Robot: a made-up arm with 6 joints.
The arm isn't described. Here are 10 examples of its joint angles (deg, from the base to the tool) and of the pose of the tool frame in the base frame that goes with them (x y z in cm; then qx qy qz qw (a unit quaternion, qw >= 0)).
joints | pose
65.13 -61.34 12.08 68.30 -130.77 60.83 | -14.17 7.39 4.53 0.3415 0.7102 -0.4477 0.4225
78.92 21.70 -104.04 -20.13 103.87 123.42 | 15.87 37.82 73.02 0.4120 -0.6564 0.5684 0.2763
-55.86 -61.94 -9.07 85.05 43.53 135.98 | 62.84 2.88 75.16 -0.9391 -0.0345 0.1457 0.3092
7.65 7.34 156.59 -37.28 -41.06 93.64 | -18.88 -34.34 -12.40 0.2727 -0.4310 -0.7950 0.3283
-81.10 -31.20 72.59 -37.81 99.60 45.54 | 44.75 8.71 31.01 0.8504 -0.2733 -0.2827 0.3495
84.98 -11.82 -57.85 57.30 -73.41 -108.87 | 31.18 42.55 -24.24 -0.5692 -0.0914 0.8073 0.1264
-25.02 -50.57 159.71 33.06 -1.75 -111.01 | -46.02 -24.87 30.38 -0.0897 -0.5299 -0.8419 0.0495
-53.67 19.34 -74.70 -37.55 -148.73 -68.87 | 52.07 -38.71 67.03 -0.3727 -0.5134 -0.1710 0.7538
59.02 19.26 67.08 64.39 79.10 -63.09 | -24.13 16.05 40.40 -0.1915 0.6017 -0.7754 0.0113
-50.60 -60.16 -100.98 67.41 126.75 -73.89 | 15.03 38.40 36.47 0.7028 0.2928 0.1165 0.6378
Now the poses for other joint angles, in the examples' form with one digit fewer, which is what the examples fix.
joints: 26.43 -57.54 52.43 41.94 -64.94 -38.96
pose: 62.8 0.9 61.4 0.668 -0.342 0.085 0.655
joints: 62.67 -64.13 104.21 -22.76 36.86 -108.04
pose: -7.9 44.1 41.5 0.309 -0.183 0.772 0.524
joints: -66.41 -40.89 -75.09 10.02 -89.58 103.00
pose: 9.4 33.2 77.3 0.376 -0.299 0.803 0.352
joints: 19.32 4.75 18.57 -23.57 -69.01 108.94
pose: -10.1 -52.4 41.2 -0.329 0.442 -0.523 0.650
